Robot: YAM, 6 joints.
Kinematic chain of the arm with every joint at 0, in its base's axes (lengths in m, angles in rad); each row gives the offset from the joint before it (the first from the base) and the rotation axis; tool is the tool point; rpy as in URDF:
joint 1: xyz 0 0 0.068 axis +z
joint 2: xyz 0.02 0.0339 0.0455 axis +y
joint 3: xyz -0.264 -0.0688 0 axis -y
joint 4: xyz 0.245 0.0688 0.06 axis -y
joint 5: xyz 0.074 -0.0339 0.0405 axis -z
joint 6: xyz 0.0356 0 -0.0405 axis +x
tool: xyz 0 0 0 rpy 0 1.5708 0
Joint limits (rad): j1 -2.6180..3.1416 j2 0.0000..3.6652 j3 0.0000..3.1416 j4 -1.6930..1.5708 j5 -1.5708..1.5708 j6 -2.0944..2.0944
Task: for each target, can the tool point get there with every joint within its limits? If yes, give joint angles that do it. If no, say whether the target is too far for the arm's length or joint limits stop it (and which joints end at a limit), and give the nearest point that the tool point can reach.
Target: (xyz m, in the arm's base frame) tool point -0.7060 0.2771 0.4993
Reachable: no: too far | nearest point -0.5350 0.2100 0.4033 | short by 0.207 m
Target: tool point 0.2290 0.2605 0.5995
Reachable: yes | joints 0.9441 2.0517 2.8840 -0.4804 1.1666 0.5817
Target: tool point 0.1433 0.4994 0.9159
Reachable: no: too far | nearest point 0.0967 0.3372 0.6448 | short by 0.319 m
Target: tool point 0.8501 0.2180 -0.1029
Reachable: no: too far | nearest point 0.6072 0.1557 -0.0396 | short by 0.259 m
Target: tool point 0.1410 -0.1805 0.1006
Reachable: yes | joints -0.7720 1.9100 0.8403 -1.0951 1.0576 1.5487
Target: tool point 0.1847 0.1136 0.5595
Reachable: yes | joints 0.4120 1.2733 1.4990 0.8171 -1.0110 1.1155
